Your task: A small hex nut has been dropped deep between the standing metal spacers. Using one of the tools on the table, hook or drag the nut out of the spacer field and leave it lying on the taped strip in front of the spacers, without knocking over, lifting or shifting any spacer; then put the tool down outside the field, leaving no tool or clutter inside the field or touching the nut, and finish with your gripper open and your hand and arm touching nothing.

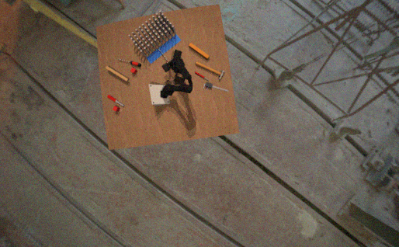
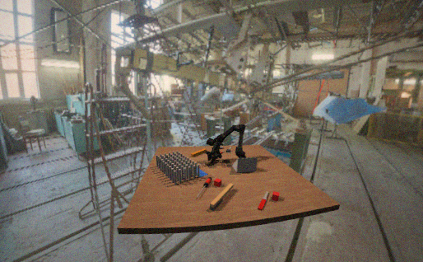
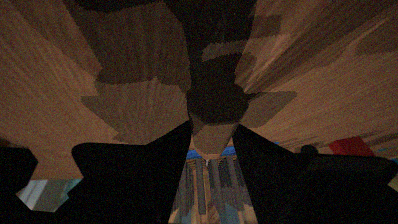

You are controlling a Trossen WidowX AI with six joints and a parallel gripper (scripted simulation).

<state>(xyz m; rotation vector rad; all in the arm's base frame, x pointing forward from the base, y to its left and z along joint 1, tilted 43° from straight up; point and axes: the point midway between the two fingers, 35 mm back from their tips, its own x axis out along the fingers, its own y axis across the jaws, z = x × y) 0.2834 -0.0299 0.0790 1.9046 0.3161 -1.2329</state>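
My gripper tip is now 8 cm short of the thin hook tool and 6 cm to the right of it. From my gripper tip the other things lie so: blue taped strip: 16 cm ahead, 7 cm to the left, 1 cm below; then orange bar: 11 cm ahead, 28 cm to the right.
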